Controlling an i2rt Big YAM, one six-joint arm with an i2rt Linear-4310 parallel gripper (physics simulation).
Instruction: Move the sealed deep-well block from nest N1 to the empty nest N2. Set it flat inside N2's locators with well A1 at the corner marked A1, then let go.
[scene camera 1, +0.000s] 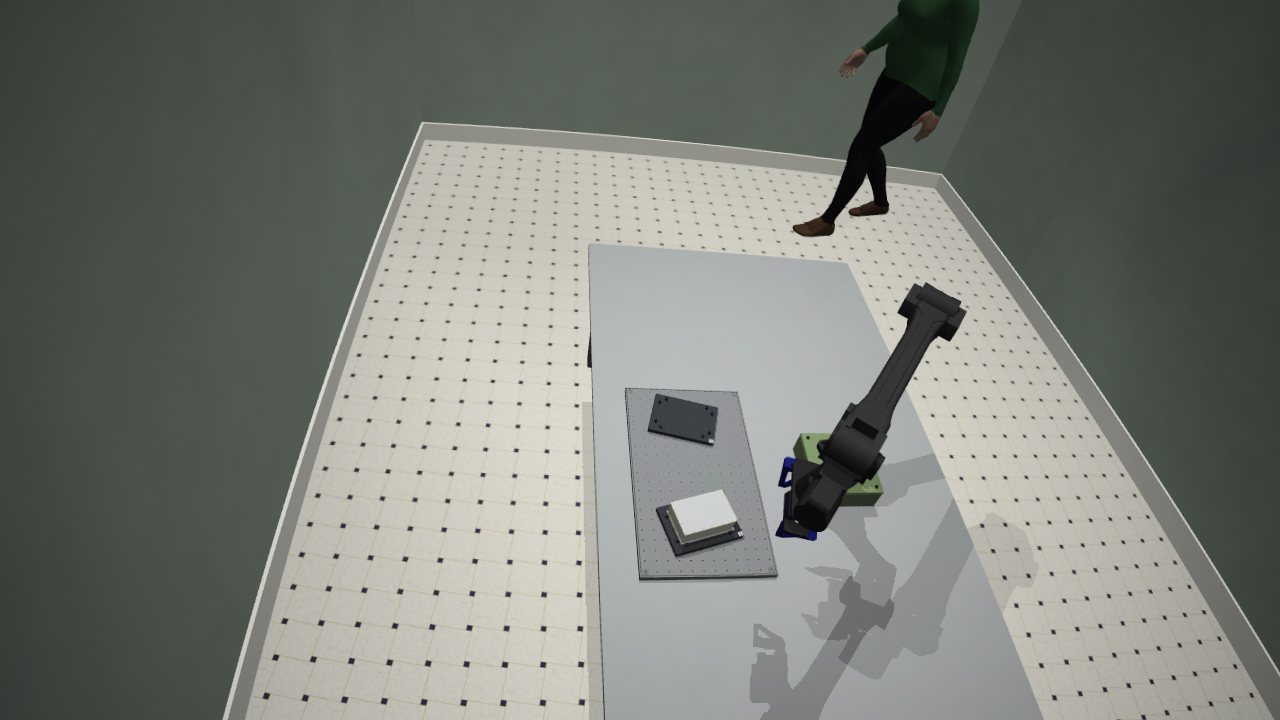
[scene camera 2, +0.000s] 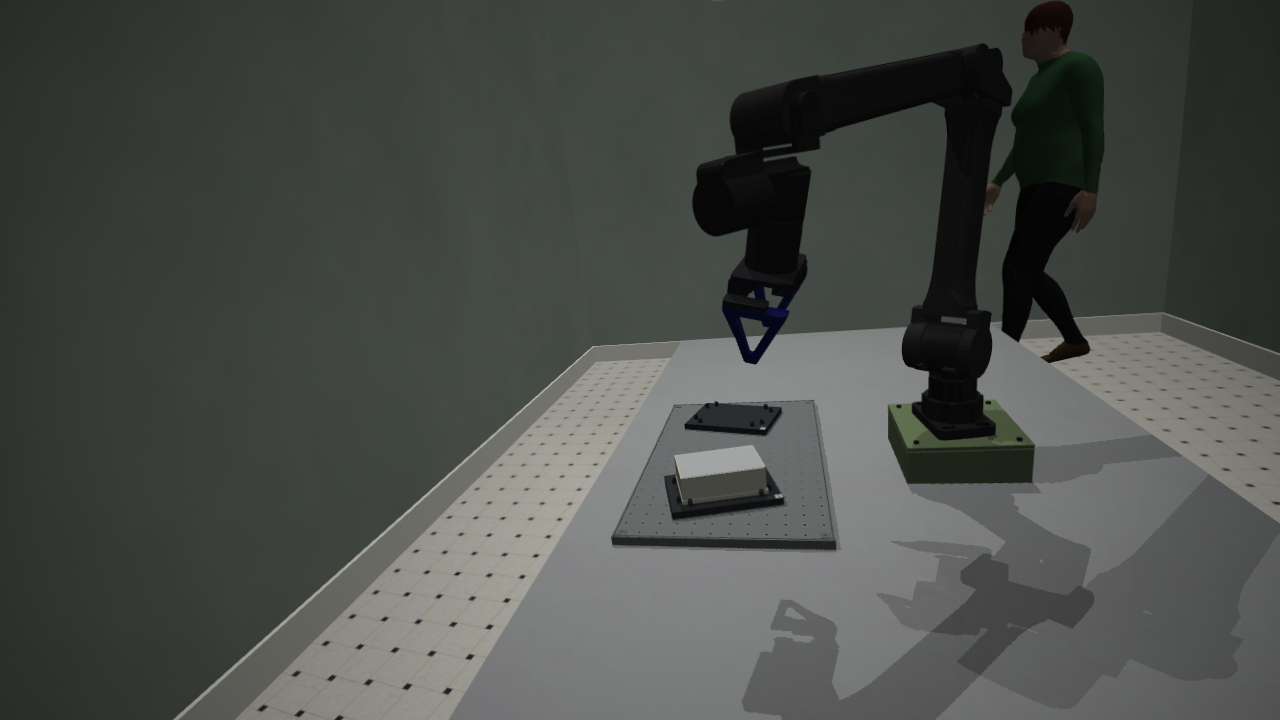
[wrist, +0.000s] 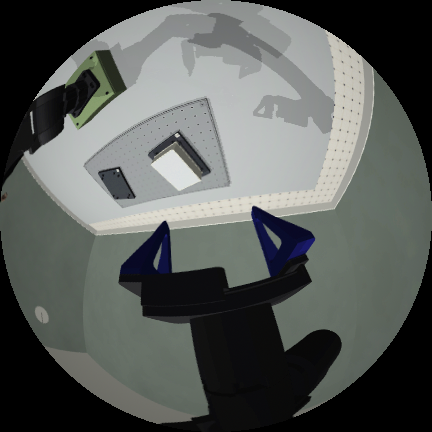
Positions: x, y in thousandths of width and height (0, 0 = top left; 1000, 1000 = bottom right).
Observation:
My gripper (scene camera 2: 593, 478) is open, with nothing in its grasp. A white block (scene camera 1: 553, 716) sits on a dark nest plate (scene camera 2: 530, 710). I also see a dark nest plate (scene camera 1: 530, 581).
The white block is seen too in the wrist view (wrist: 402, 378). My gripper shows as well in scene camera 1 (scene camera 1: 609, 709) and in the wrist view (wrist: 485, 501).

